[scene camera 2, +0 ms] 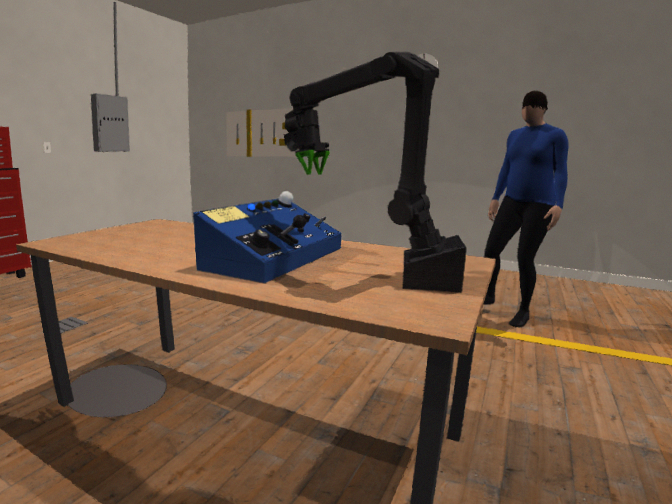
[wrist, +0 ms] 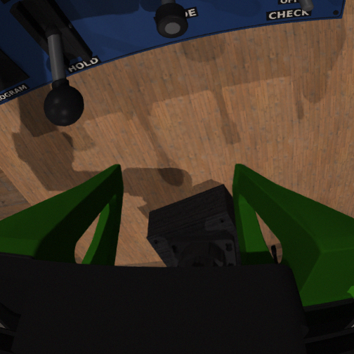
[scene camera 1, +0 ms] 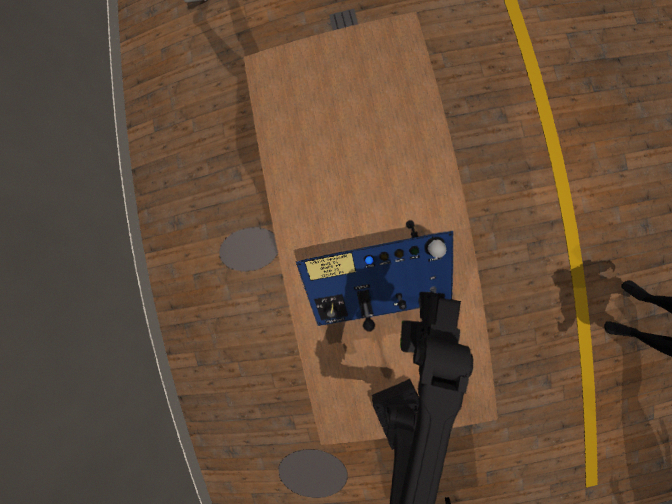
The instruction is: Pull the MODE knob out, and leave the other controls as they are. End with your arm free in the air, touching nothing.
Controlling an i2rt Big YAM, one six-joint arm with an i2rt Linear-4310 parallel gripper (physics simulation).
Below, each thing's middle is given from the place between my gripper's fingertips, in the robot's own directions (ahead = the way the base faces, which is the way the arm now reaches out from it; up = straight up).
Now: the black ball lever (wrist: 63, 105) 16 cm below my hand and 12 cm to the left of it. Round my hand: blue control box (scene camera 1: 378, 274) (18 cm below, 13 cm ahead, 6 cm to the left).
